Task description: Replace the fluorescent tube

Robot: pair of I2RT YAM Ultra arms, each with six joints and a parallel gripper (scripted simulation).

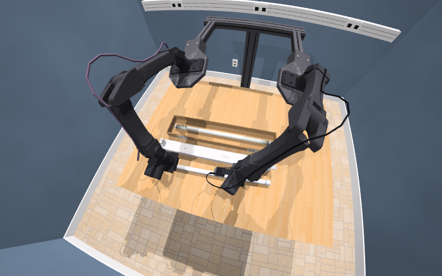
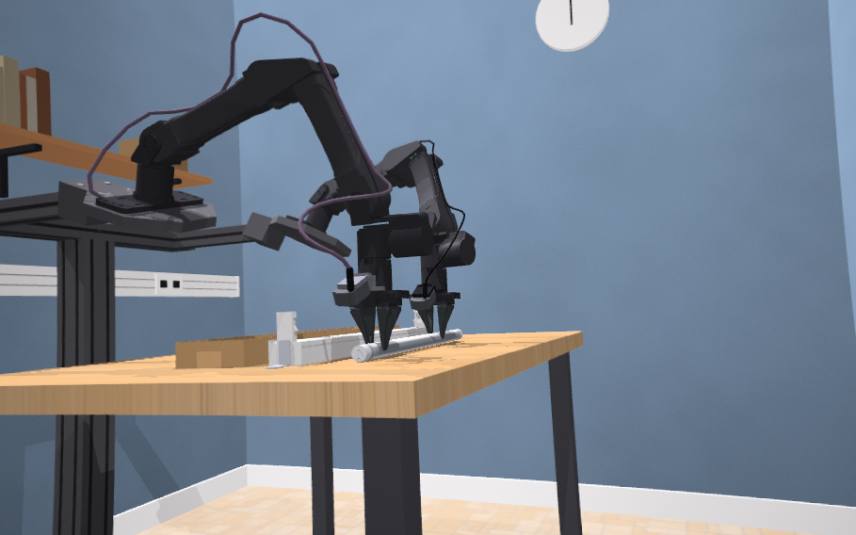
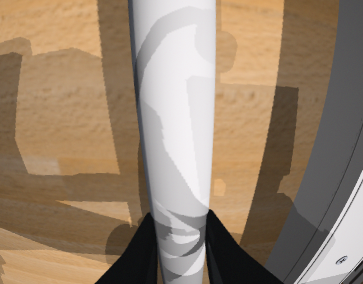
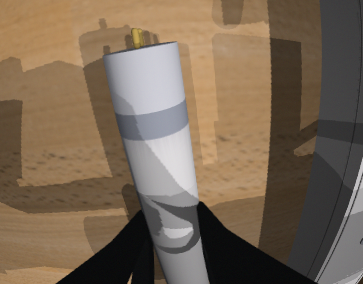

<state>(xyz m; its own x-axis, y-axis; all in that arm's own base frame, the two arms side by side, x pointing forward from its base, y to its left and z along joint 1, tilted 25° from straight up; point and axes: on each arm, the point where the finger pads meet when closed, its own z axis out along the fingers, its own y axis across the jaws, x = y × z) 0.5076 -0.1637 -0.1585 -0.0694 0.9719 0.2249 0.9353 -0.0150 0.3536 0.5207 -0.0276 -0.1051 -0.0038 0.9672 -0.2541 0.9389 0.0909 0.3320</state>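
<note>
My left gripper is now 120 mm to the left of the LED tube, 10 mm short of it and 10 mm above it. From my left hand the other things lie so: light fixture 140 mm to the right, 90 mm behind, 30 mm above; brown carton 230 mm behind, 140 mm to the right; old fluorescent tube 230 mm behind, 140 mm to the right, 10 mm below.
</note>
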